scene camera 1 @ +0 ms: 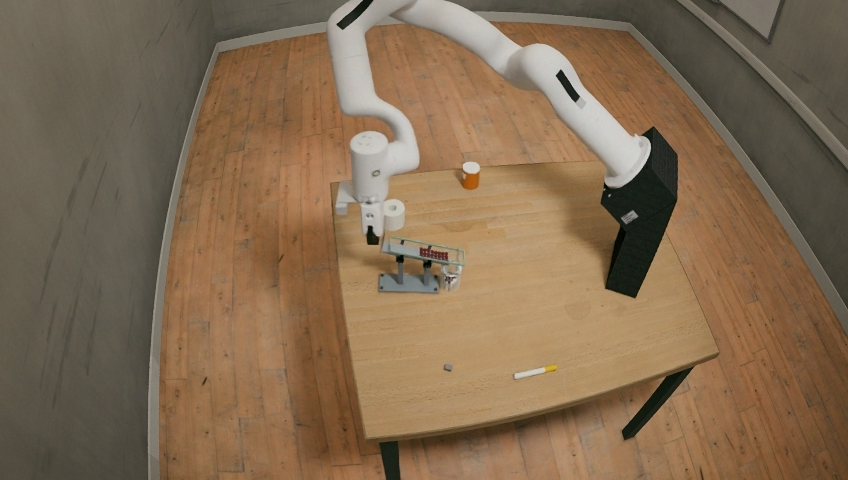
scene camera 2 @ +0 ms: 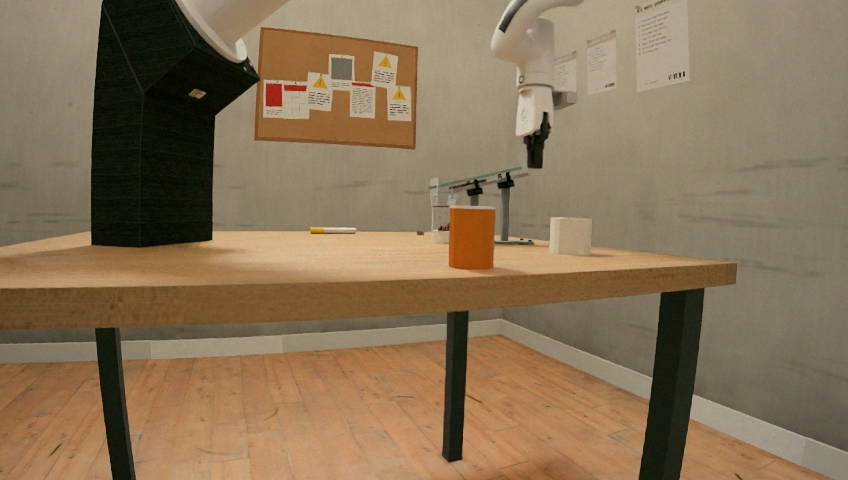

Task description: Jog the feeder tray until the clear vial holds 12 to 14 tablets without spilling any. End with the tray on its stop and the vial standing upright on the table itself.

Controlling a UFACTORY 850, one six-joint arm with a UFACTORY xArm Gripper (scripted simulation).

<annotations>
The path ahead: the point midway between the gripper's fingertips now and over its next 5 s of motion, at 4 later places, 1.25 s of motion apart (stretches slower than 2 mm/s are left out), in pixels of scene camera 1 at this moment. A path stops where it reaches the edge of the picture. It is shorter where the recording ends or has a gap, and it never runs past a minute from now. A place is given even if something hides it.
My gripper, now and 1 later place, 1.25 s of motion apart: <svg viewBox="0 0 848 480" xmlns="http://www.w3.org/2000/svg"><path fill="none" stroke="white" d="M372 242L367 230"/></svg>
</annotations>
